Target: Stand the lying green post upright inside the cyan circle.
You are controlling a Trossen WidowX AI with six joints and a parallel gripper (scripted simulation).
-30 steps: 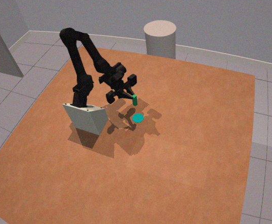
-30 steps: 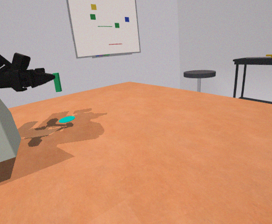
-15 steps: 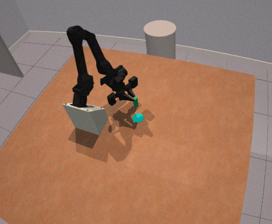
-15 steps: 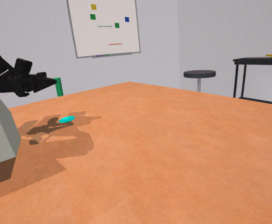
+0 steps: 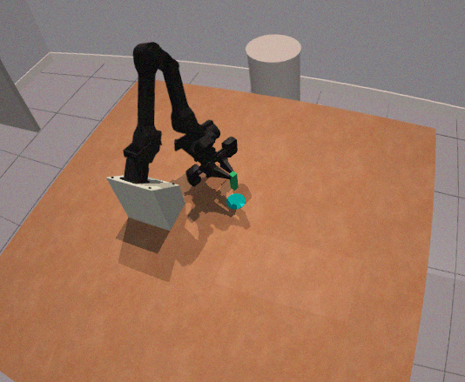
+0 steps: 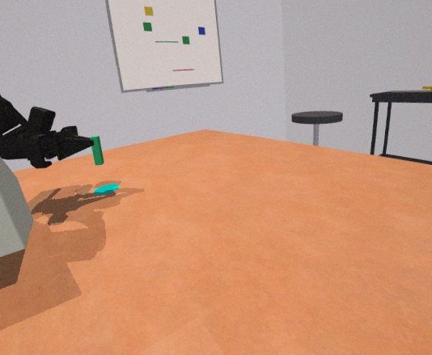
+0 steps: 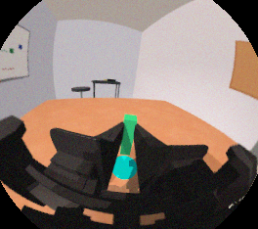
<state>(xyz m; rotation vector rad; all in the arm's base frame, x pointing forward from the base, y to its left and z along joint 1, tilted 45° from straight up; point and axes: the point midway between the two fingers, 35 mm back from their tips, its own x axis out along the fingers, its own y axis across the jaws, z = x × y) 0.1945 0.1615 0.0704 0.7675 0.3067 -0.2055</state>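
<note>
Right now the cyan circle is 120 mm below my gripper tip. From my gripper tip the other things lie so: green post (20 mm below).
</note>
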